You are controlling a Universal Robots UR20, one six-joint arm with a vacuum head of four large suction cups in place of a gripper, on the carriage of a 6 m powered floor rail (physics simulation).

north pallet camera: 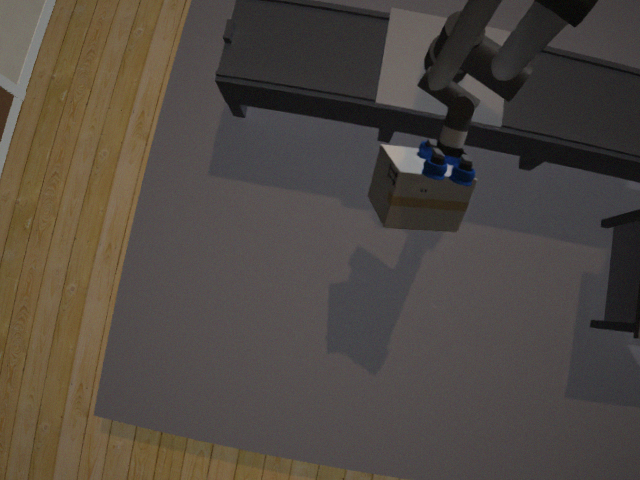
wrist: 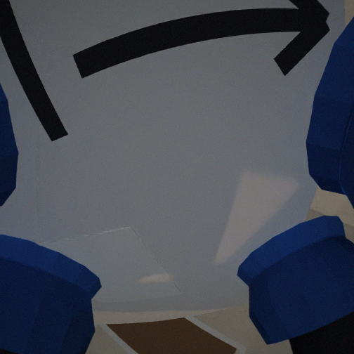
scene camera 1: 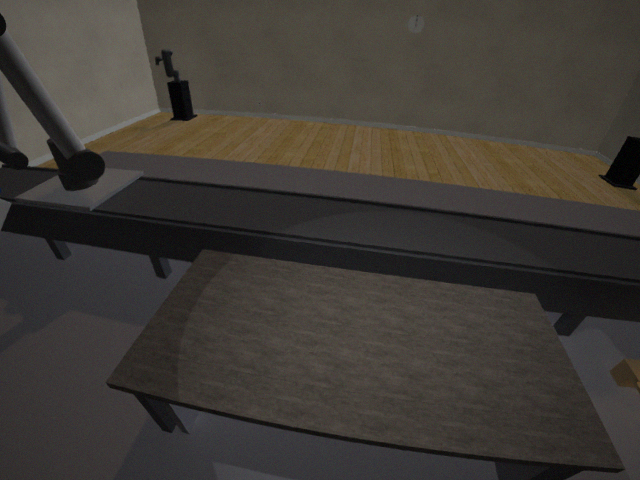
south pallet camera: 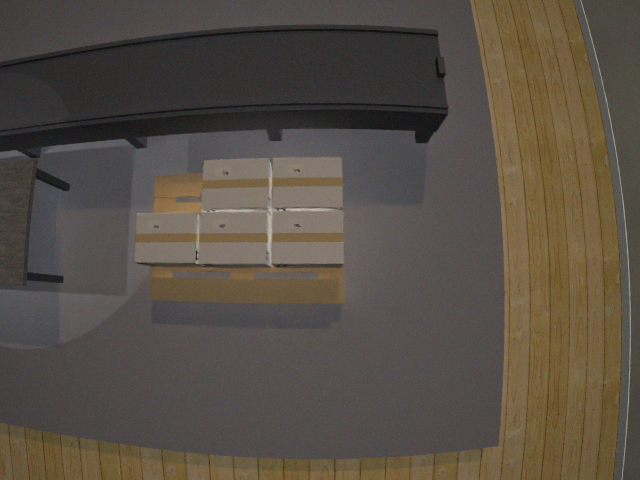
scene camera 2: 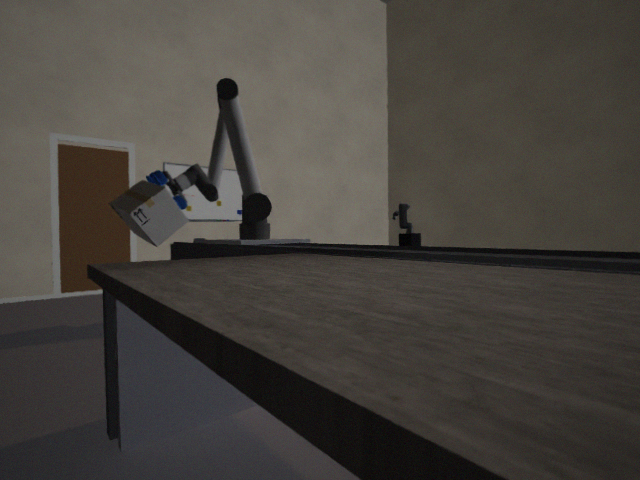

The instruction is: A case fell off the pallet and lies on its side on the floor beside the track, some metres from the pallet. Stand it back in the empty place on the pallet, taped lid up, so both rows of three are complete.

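Seen in the pictures: arm's base, origin of its link: (scene camera 1: 81, 183) (scene camera 2: 255, 239).
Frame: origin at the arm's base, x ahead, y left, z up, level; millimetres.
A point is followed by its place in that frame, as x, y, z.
The white case (scene camera 2: 160, 214) {758, 100, 181} (north pallet camera: 429, 198) {856, -58, 335} (wrist: 165, 150) hangs tilted in the air beside the track, its taped face turned away from my arm. My vacuum head (scene camera 2: 168, 189) {713, -14, 326} (north pallet camera: 448, 164) {713, -14, 326} is shut on the case: its blue cups sit against a side face with printed arrows. In the wrist view the cups frame that face. In the south pallet camera view the pallet (south pallet camera: 245, 290) {1275, 4475, -425} bears five cases, several upright with taped lids up: a full row of three (south pallet camera: 235, 253) {1085, 4468, -130} and a row of two (south pallet camera: 236, 196) {775, 4465, -130}. The empty place (south pallet camera: 177, 205) {755, 4022, -425} is at that row's left end, next to the track side.
The dark floor track (scene camera 1: 330, 217) (north pallet camera: 305, 56) (south pallet camera: 232, 72) runs past a table (scene camera 1: 361, 351) {976, 2207, -40} (scene camera 2: 361, 310) {1135, 2316, -40} (south pallet camera: 14, 222) {909, 2992, -40}, which stands between the held case and the pallet. My arm's carriage plate (scene camera 1: 77, 193) {146, 104, 0} (north pallet camera: 405, 62) {31, -223, 0} is on the track. A black pedestal (scene camera 1: 180, 99) stands by the far wall.
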